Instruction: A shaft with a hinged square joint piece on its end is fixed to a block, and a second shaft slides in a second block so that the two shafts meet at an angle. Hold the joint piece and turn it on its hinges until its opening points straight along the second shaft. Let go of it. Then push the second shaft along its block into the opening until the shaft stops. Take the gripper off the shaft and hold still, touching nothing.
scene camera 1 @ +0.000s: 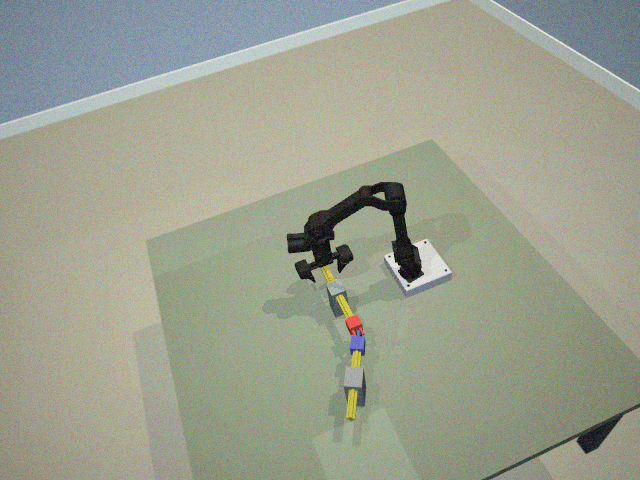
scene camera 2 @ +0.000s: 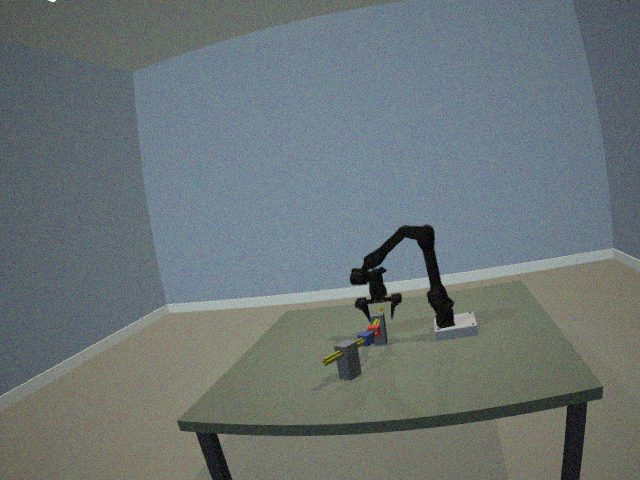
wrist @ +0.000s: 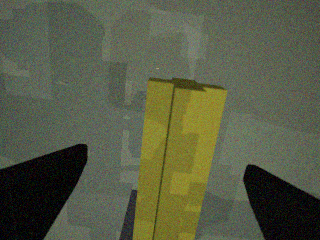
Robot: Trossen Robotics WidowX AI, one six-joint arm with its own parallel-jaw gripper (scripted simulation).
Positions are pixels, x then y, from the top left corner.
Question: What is the gripper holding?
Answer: Nothing.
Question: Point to a yellow shaft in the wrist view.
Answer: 182,118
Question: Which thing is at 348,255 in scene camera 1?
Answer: The gripper.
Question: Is the gripper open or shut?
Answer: Open.
